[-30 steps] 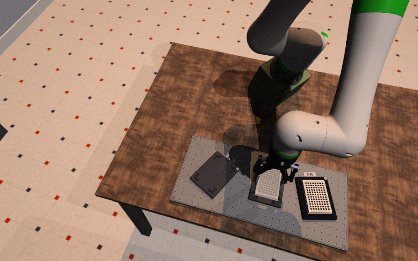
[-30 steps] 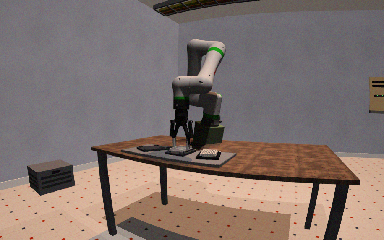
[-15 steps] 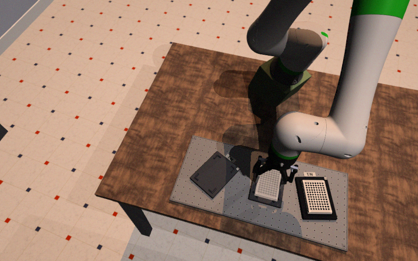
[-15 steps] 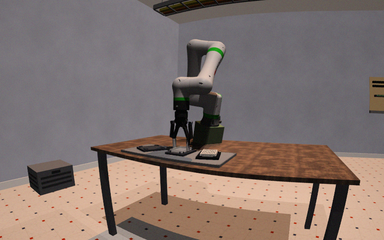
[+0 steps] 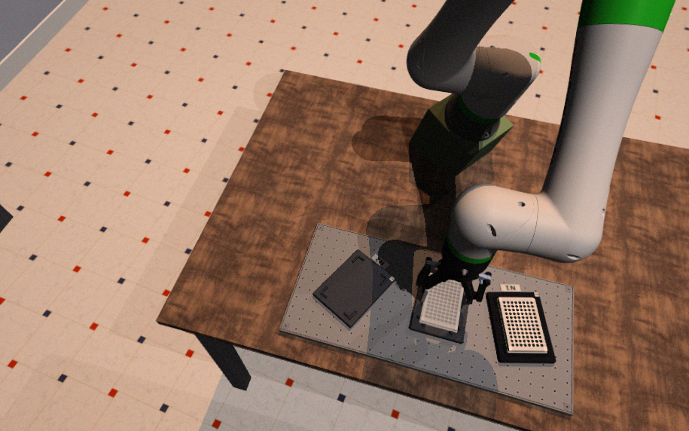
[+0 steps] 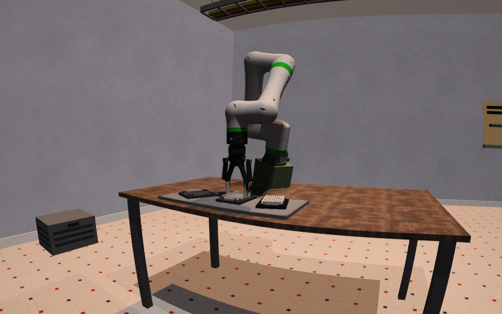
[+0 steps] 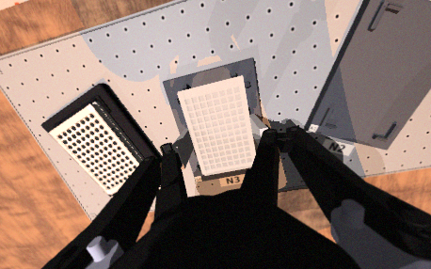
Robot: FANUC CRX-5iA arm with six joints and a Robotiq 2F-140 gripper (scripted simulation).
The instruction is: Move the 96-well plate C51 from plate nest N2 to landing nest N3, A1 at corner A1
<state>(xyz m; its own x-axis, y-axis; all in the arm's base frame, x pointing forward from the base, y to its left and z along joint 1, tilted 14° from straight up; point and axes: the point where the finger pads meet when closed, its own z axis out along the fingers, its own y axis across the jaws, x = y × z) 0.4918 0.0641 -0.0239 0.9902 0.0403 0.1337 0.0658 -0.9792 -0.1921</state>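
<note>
My gripper is now 20 mm above the white 96-well plate C51. Round my hand: N1 label (150 mm to the left, 100 mm behind, 40 mm below); then N3 label (100 mm behind, 40 mm below, 10 mm to the right); then landing nest N3 (40 mm below).
</note>
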